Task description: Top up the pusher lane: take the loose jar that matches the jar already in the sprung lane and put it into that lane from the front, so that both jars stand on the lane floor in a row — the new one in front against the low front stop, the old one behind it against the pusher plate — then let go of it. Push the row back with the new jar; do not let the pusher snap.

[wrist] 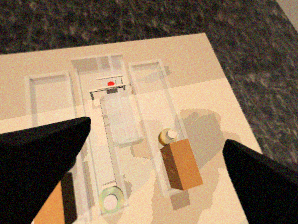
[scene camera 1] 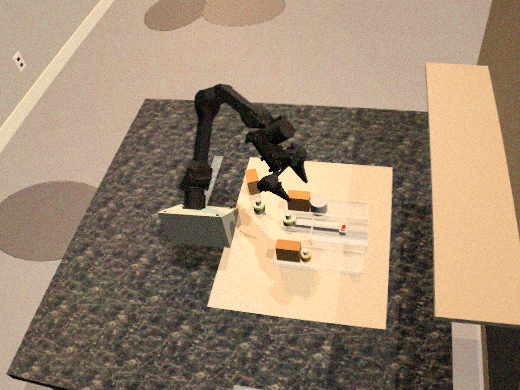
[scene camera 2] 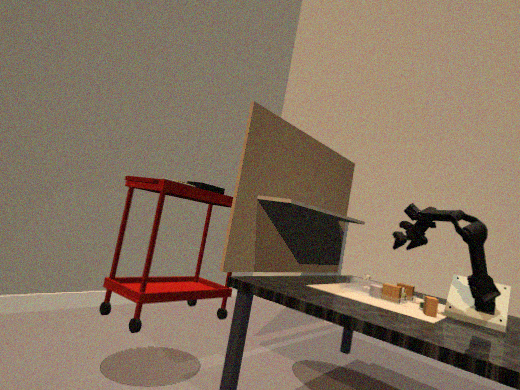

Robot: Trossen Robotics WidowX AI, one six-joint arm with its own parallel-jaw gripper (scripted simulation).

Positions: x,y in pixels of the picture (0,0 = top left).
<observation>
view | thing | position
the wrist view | my gripper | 157,134
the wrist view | clear lane rack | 123,129
</observation>
